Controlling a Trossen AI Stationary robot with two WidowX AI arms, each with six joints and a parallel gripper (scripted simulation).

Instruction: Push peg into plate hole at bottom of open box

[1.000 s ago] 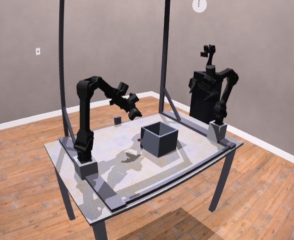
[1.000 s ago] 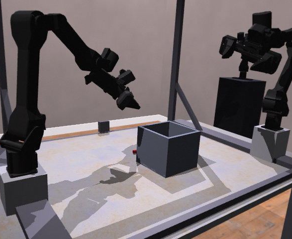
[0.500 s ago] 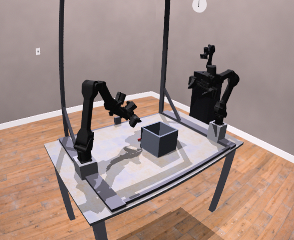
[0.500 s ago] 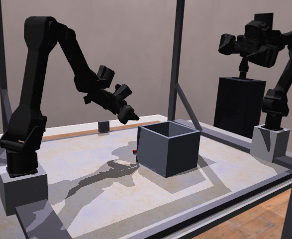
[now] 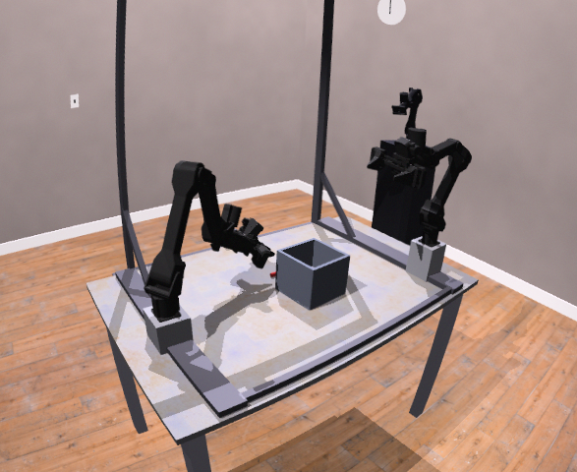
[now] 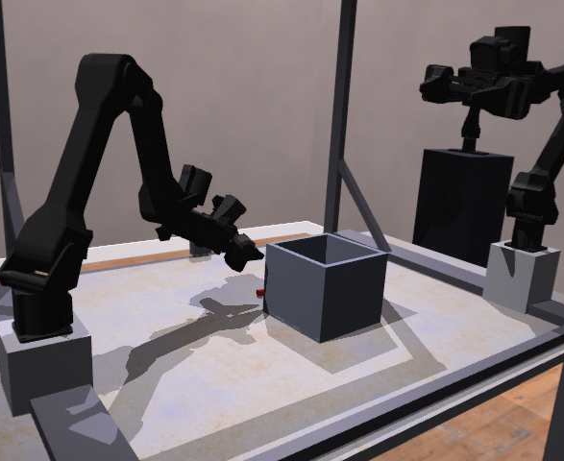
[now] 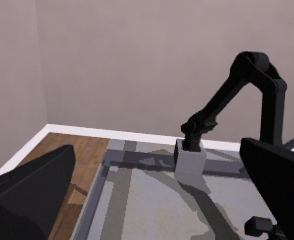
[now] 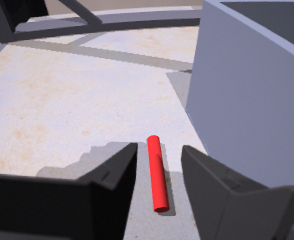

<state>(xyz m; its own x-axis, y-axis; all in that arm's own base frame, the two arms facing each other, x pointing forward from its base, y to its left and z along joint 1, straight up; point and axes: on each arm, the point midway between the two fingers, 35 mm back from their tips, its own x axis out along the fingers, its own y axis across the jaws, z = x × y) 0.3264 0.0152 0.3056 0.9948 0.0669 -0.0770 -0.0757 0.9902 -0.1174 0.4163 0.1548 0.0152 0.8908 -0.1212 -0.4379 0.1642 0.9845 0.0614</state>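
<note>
Right now the red peg is 7 cm to the left of my right hand and 10 cm below it. Also, from my right hand: plate (14 cm ahead, 10 cm to the left, 6 cm below).
</note>
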